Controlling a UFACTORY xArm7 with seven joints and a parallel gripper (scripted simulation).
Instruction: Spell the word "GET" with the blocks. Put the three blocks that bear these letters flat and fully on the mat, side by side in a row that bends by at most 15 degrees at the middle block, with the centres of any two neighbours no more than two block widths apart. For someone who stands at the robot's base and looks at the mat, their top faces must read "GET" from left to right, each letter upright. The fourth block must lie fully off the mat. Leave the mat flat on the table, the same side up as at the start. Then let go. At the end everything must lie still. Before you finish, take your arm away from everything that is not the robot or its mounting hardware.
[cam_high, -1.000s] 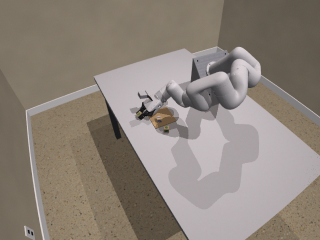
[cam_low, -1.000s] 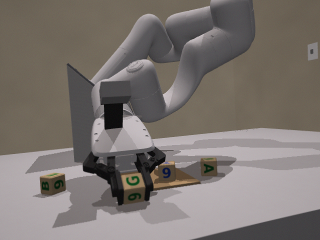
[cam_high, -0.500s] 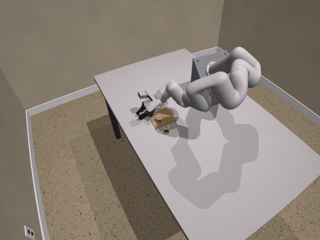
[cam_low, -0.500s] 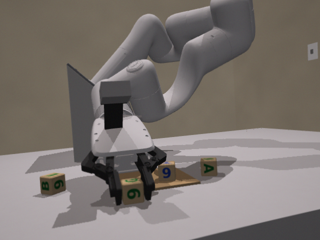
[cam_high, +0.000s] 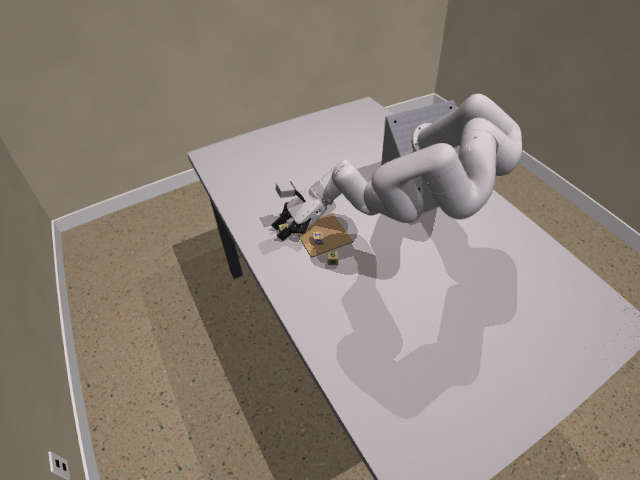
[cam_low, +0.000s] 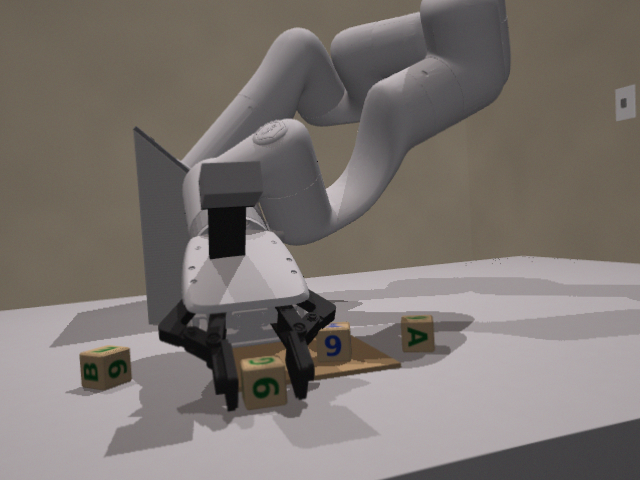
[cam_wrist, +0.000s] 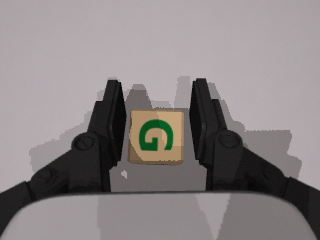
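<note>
My hand is 10 mm past the wooden block and 10 mm above it. Also, from my hand: tan mat (120 mm behind, 50 mm to the left, 20 mm below).
</note>
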